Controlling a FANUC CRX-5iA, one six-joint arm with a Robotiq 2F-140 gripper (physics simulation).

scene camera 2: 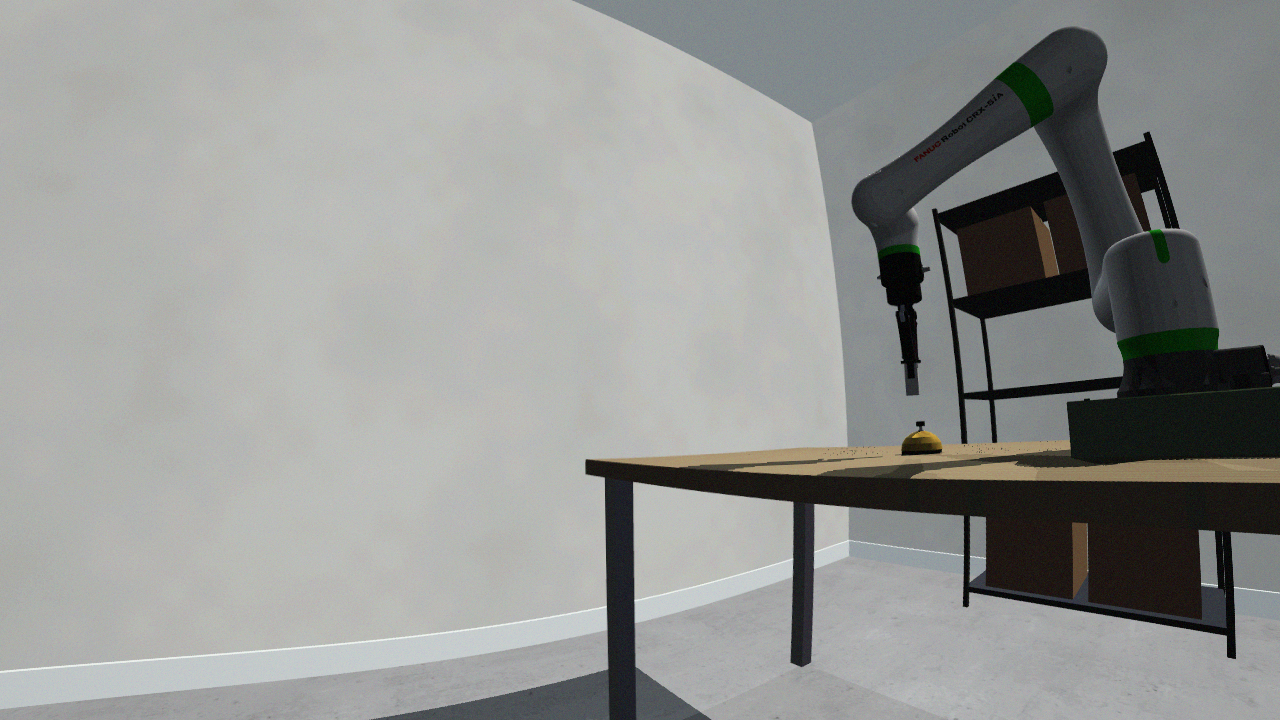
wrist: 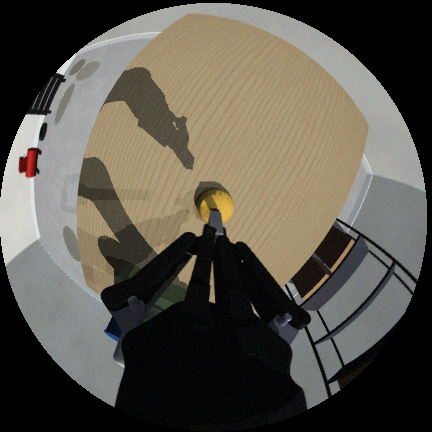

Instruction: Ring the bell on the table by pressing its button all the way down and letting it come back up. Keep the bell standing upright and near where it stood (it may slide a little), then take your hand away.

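Frame: origin at the arm's base, x ahead, y left, z up, level; metres.
Where they show: gripper, fingertip midpoint: (scene camera 2: 913,395) (wrist: 213,219); arm's base at its link origin: (scene camera 2: 1174,397) (wrist: 149,310).
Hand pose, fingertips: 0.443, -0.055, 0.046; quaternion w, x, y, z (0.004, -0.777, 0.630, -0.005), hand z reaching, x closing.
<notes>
Each offset is from my fingertips to the top centre of the thing, as dx, dy, dz. Level surfaces: height alone.
A yellow domed bell @(-0.009, -0.008, -0.055) (scene camera 2: 921,442) (wrist: 222,204) stands upright on the wooden table @(dz -0.121) (scene camera 2: 769,461) (wrist: 270,110). Its small dark button @(-0.009, -0.008, -0.055) (scene camera 2: 920,423) stands up at the top of the dome in the scene view; in the wrist view the fingertips cover part of the bell and the button cannot be made out clearly. My gripper (scene camera 2: 912,385) (wrist: 213,219) points straight down with its fingers shut and nothing between them. The fingertips are above the bell, with a visible gap between them and the button in the scene view.
The robot's base stands on a dark green block (scene camera 2: 1154,429) on the table, right of the bell. A black shelf rack (scene camera 2: 951,331) with brown boxes (scene camera 2: 1002,250) stands behind the table. The arm casts shadows across the table top.
</notes>
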